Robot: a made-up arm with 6 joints. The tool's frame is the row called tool.
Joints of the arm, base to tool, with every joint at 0 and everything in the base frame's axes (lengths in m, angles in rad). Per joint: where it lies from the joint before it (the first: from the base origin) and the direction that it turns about. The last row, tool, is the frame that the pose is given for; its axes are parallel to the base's.
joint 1: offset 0 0 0.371 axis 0 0 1
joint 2: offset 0 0 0 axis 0 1 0
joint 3: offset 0 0 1.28 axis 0 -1 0
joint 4: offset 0 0 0 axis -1 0 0
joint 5: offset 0.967 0 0 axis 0 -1 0
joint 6: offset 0 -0.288 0 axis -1 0 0
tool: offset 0 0 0
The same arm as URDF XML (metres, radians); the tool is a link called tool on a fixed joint. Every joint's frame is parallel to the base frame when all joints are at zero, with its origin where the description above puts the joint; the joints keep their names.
<robot name="arm">
<joint name="tool_fixed" type="fixed"><parent link="link6"/><child link="tool"/><origin xyz="0 0 0"/></joint>
<joint name="joint 6" type="continuous"><parent link="link5"/><child link="link6"/><origin xyz="0 -0.288 0"/><axis xyz="-1 0 0"/></joint>
<joint name="joint 5" type="continuous"><parent link="link4"/><child link="link5"/><origin xyz="0.967 0 0"/><axis xyz="0 -1 0"/></joint>
<joint name="joint 4" type="continuous"><parent link="link3"/><child link="link4"/><origin xyz="0 0 0"/><axis xyz="-1 0 0"/></joint>
<joint name="joint 3" type="continuous"><parent link="link2"/><child link="link3"/><origin xyz="0 0 1.28"/><axis xyz="0 -1 0"/></joint>
<joint name="joint 2" type="continuous"><parent link="link1"/><child link="link2"/><origin xyz="0 0 0"/><axis xyz="0 1 0"/></joint>
<joint name="joint 1" type="continuous"><parent link="base_link"/><child link="link1"/><origin xyz="0 0 0.371"/><axis xyz="0 0 1"/></joint>
<link name="base_link"/>
<link name="link1"/>
<link name="link2"/>
<link name="link3"/>
<link name="link4"/>
<link name="link5"/>
<link name="link6"/>
<link name="tool"/>
</robot>

